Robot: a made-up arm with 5 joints.
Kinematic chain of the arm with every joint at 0, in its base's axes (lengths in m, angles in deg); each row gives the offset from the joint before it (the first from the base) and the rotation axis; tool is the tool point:
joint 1: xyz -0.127 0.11 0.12 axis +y
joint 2: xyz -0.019 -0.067 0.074 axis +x
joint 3: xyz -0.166 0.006 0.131 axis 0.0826 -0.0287 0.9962
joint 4: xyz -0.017 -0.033 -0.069 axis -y
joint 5: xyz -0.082 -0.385 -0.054 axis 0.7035 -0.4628 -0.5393
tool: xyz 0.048 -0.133 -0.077
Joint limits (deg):
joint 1: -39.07..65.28
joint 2: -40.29..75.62
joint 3: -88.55..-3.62
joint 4: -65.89..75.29
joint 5: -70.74..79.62
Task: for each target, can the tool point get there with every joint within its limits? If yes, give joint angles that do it. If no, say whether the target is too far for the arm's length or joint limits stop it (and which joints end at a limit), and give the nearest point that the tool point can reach.
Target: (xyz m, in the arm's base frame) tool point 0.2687 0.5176 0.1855
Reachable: no: joint limits stop it (at a limit: joint 1, joint 2, joint 3, joint 5) | nearest point 0.0521 0.0055 -0.2491 | short by 0.706 m
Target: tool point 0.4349 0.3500 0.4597
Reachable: no: joint limits stop it (at a limit: joint 1, joint 2, joint 3, joint 4, joint 5) | nearest point 0.2356 -0.3073 0.4717 | short by 0.687 m
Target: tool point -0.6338 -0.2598 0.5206
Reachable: yes | joints 43.36 25.48 -62.36 58.88 3.20
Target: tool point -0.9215 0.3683 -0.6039
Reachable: no: too far | nearest point -0.7294 0.2194 -0.3120 | short by 0.380 m
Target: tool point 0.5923 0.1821 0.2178
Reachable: no: joint limits stop it (at a limit: joint 1, joint 2, joint 3, joint 4, joint 5) | nearest point 0.2356 -0.3073 0.4717 | short by 0.657 m
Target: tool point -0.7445 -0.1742 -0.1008
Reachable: yes | joints -1.98 53.96 -47.63 -10.47 -35.97
